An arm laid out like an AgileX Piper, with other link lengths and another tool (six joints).
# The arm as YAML. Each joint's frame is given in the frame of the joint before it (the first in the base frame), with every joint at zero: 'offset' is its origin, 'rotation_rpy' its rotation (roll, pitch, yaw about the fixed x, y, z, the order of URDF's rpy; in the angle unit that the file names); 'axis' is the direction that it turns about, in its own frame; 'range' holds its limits. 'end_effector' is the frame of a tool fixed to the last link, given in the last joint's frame.
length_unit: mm
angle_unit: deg
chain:
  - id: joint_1
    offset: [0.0, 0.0, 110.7]
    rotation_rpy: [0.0, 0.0, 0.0]
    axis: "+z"
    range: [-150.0, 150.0]
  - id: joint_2
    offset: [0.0, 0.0, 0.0]
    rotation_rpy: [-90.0, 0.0, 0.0]
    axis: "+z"
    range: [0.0, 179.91]
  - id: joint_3
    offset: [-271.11, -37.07, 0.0]
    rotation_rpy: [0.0, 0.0, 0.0]
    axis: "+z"
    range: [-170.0, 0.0]
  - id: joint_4
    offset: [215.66, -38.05, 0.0]
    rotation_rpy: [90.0, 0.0, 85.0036]
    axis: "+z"
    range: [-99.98, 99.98]
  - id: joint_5
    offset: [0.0, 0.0, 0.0]
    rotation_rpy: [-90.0, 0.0, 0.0]
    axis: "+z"
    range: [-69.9, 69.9]
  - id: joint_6
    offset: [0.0, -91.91, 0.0]
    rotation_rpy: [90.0, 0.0, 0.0]
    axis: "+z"
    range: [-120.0, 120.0]
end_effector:
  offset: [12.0, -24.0, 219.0]
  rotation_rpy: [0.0, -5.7, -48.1]
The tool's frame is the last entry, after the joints.
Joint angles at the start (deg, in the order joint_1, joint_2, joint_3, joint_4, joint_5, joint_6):
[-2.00 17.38 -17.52 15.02 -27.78 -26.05]
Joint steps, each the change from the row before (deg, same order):
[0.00 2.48 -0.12 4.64 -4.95 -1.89]
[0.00 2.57 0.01 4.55 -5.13 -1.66]
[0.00 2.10 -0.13 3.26 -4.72 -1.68]
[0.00 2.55 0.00 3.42 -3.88 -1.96]
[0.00 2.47 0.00 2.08 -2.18 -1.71]
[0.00 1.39 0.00 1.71 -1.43 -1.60]
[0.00 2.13 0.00 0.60 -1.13 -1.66]
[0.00 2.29 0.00 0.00 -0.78 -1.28]
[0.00 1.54 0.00 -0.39 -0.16 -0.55]
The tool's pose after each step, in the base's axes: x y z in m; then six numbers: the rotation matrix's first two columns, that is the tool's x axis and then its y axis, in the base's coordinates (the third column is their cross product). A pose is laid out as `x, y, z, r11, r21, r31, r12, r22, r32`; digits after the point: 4 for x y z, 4 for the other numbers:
0.2252, -0.0899, 0.4296, 0.2055, -0.8672, -0.4536, 0.5746, 0.4821, -0.6614
0.2219, -0.1110, 0.4332, 0.1807, -0.8499, -0.4950, 0.6192, 0.4893, -0.6141
0.2158, -0.1291, 0.4380, 0.1520, -0.8423, -0.5172, 0.6644, 0.4745, -0.5774
0.2145, -0.1473, 0.4348, 0.1074, -0.8324, -0.5436, 0.6927, 0.4549, -0.5597
0.2187, -0.1584, 0.4281, 0.0619, -0.8286, -0.5564, 0.6981, 0.4344, -0.5692
0.2196, -0.1669, 0.4235, 0.0264, -0.8256, -0.5637, 0.7034, 0.4160, -0.5763
0.2260, -0.1714, 0.4177, -0.0160, -0.8321, -0.5544, 0.6944, 0.3897, -0.6049
0.2348, -0.1733, 0.4115, -0.0534, -0.8405, -0.5391, 0.6770, 0.3664, -0.6383
0.2424, -0.1726, 0.4068, -0.0730, -0.8472, -0.5262, 0.6595, 0.3547, -0.6627

